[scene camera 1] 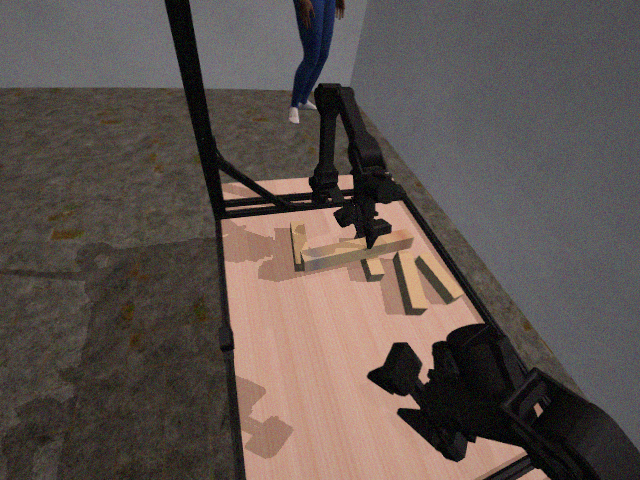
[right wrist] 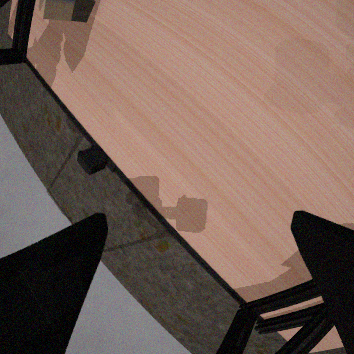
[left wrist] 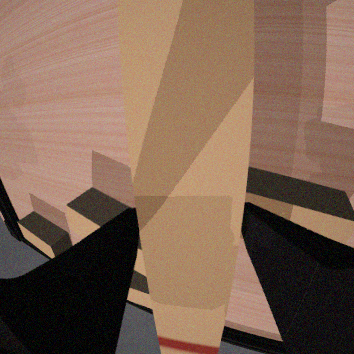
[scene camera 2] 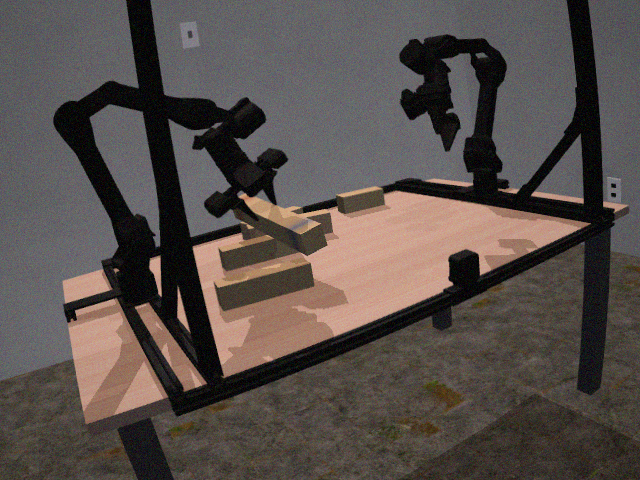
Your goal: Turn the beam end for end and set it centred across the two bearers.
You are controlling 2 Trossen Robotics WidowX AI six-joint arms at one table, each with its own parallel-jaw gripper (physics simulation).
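Places are measured from the left arm's base along level axes (x ahead, y left, z up), in metres.
Pixels of known places: left gripper, fingertip midpoint: (scene camera 1: 365, 245) (left wrist: 188, 214) (scene camera 2: 266, 212); right gripper, fingertip midpoint: (scene camera 1: 383, 393) (right wrist: 201, 222) (scene camera 2: 443, 142); left arm's base at its link origin: (scene camera 1: 319, 198) (scene camera 2: 140, 299); right arm's base at its link origin: (scene camera 2: 486, 193).
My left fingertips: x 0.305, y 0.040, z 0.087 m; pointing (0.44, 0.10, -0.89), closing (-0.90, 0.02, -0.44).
Observation:
Ahead of a thing's pixels: the offset from my left fingertips to its middle.
The long pale beam @(dx +0.002, dy -0.019, dz -0.014 m) (scene camera 1: 330, 256) (scene camera 2: 279, 219) (left wrist: 190, 150) is held raised and slanting above the blocks, its blue-marked end at the left in scene camera 1 and its red-marked end at the right. My left gripper (scene camera 1: 370, 241) (scene camera 2: 264, 209) (left wrist: 188, 214) is shut on it, nearer the red end. Low wooden blocks lie below and around it: one at the left (scene camera 1: 297, 242) (scene camera 2: 263, 284), a second @(dx -0.015, dy +0.042, dz -0.084 m) (scene camera 1: 373, 268) (scene camera 2: 248, 251) partly under the beam, a third @(dx +0.104, dy +0.130, dz -0.081 m) (scene camera 1: 410, 284). Which two are the bearers I cannot tell. My right gripper (scene camera 1: 385, 393) (right wrist: 201, 222) is open and empty, away from the beam.
Another wooden block (scene camera 1: 438, 277) (scene camera 2: 360, 199) lies near the table's back edge in scene camera 2. Black rails (scene camera 2: 320, 351) run along the table's edges, and a black upright post (scene camera 1: 193, 103) rises at the far left corner in scene camera 1. A person (scene camera 1: 312, 46) stands beyond the table.

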